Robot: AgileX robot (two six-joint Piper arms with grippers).
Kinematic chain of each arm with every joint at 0, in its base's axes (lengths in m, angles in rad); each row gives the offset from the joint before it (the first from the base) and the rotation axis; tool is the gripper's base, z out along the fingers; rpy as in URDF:
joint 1: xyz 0 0 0.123 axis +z
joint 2: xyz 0 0 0 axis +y
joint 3: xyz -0.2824 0 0.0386 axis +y
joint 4: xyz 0.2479 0 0.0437 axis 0.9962 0 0.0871
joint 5: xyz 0 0 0 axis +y
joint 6: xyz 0.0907 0 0.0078 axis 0.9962 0 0.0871
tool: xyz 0 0 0 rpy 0 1.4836 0
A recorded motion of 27 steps. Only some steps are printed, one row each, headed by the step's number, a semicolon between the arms.
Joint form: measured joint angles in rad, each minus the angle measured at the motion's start. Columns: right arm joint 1, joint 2, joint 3, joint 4, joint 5, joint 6; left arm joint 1, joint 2, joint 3, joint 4, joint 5, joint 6.
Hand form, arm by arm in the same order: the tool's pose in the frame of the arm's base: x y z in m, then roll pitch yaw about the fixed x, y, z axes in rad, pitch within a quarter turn. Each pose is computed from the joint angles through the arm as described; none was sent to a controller.
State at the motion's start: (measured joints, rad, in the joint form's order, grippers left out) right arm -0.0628 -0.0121 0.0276 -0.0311 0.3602 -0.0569; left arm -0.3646 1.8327 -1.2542 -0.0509 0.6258 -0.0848
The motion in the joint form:
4: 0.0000 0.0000 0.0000 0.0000 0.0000 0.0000; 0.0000 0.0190 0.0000 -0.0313 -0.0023 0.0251
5: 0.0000 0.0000 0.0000 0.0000 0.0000 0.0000; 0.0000 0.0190 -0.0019 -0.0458 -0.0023 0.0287
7: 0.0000 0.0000 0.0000 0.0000 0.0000 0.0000; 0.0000 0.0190 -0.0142 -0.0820 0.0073 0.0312
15: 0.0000 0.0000 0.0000 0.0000 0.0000 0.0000; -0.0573 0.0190 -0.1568 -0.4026 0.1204 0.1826
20: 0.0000 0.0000 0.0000 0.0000 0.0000 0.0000; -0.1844 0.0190 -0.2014 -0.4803 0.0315 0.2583
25: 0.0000 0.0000 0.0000 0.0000 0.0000 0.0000; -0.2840 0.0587 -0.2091 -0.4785 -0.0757 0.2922
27: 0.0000 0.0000 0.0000 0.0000 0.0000 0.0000; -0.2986 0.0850 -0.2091 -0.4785 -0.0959 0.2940
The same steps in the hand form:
4: 0.0528 -0.0043 0.1720 -2.8496 1.2693 -2.9109; 0.3566 -0.1408 0.1979 -3.0351 0.4288 2.9160
5: 0.0528 -0.0043 0.1720 -2.8496 1.2693 -2.9109; 0.3567 -0.1417 0.1985 -3.0227 0.4293 2.9250
7: 0.0528 -0.0043 0.1720 -2.8496 1.2693 -2.9109; 0.3575 -0.1441 0.2016 -2.9883 0.4272 2.9535
15: 0.0528 -0.0043 0.1720 -2.8496 1.2693 -2.9109; 0.3553 -0.1892 0.2421 -2.7192 0.4362 2.9790
20: 0.0528 -0.0043 0.1720 -2.8496 1.2693 -2.9109; 0.3392 -0.2406 0.2606 -2.6525 0.5714 2.8896
25: 0.0528 -0.0043 0.1720 -2.8496 1.2693 -2.9109; 0.3270 -0.2781 0.2510 -2.6736 0.6505 2.8040
27: 0.0528 -0.0043 0.1720 -2.8496 1.2693 -2.9109; 0.3270 -0.2851 0.2406 -2.6825 0.6439 2.7924

